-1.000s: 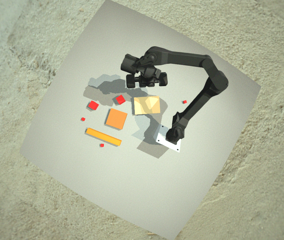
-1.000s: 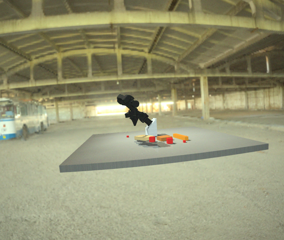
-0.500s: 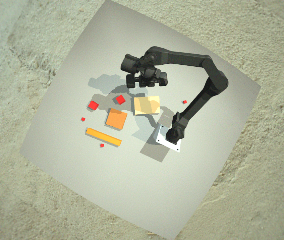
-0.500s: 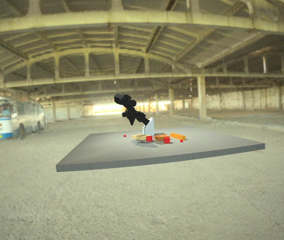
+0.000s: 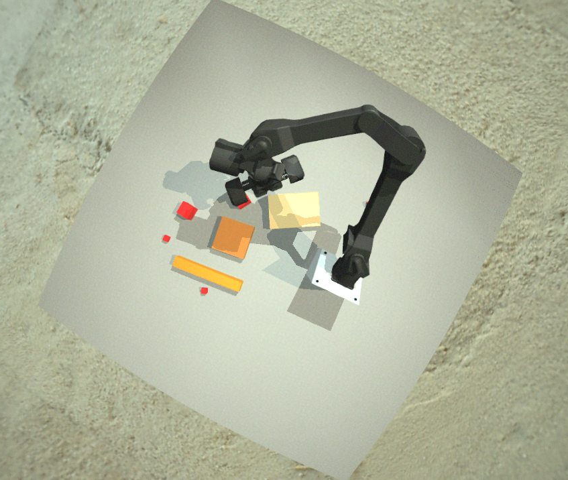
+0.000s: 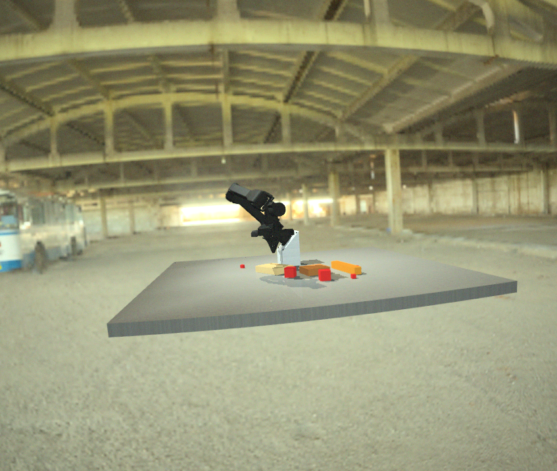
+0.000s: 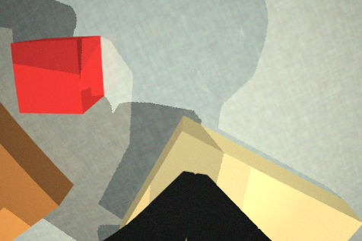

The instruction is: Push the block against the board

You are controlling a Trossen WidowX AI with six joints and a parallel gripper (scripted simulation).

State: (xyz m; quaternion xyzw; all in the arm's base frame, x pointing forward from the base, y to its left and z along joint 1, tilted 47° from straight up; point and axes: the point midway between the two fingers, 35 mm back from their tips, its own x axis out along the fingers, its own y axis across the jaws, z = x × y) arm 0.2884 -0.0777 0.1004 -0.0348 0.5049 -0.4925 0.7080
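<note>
My gripper tip is 170 mm to the right of the orange square block, 80 mm above it and 40 mm short of it. Also, from my gripper tip: pale yellow block: 90 mm behind, 80 mm below, 20 mm to the left; then long orange board: 300 mm to the left, 80 mm below, 60 mm ahead.
</note>
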